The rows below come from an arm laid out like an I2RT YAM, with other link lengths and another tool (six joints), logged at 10 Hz.
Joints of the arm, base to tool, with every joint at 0 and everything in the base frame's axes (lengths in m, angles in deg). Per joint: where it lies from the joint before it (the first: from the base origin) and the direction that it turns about. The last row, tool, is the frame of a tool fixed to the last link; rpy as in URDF.
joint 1: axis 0 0 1 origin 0 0 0.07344
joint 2: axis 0 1 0 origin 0.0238 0.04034 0.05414
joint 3: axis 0 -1 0 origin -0.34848 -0.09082 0
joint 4: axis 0 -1 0 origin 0.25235 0.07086 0.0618
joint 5: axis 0 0 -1 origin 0.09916 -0.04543 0.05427
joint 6: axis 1 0 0 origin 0.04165 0 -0.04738
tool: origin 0.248 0.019 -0.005 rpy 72.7 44.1 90
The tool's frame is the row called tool.
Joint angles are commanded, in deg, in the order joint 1, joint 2, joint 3, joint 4, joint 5, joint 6. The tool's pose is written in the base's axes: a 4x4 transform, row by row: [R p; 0 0 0 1], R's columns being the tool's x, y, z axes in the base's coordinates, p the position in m. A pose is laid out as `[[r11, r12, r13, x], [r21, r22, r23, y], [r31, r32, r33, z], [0, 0, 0, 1]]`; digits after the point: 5 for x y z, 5 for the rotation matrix.
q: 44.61 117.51 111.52 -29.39 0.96 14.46
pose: [[-0.80569, -0.16099, 0.57003, 0.55064], [0.42591, 0.51135, 0.74641, 0.52879], [-0.41165, 0.84416, -0.34342, 0.25204], [0, 0, 0, 1]]
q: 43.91 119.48 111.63 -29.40 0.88 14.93
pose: [[-0.81035, -0.12874, 0.57162, 0.55986], [0.43179, 0.52827, 0.73109, 0.52528], [-0.39609, 0.83926, -0.37250, 0.22773], [0, 0, 0, 1]]
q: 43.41 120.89 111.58 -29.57 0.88 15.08
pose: [[-0.81448, -0.10482, 0.57065, 0.56542], [0.43310, 0.54462, 0.71820, 0.52132], [-0.38607, 0.83210, -0.39818, 0.20802], [0, 0, 0, 1]]
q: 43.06 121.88 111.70 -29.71 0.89 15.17
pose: [[-0.81654, -0.08958, 0.57030, 0.56949], [0.43469, 0.55467, 0.70950, 0.51862], [-0.37988, 0.82724, -0.41397, 0.19560], [0, 0, 0, 1]]
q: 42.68 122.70 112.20 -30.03 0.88 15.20
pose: [[-0.81678, -0.07872, 0.57156, 0.57404], [0.43755, 0.56120, 0.70257, 0.51593], [-0.37606, 0.82393, -0.42393, 0.18812], [0, 0, 0, 1]]
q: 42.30 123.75 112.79 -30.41 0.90 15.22
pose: [[-0.81770, -0.06579, 0.57187, 0.57884], [0.43968, 0.56983, 0.69425, 0.51325], [-0.37154, 0.81913, -0.43702, 0.17817], [0, 0, 0, 1]]
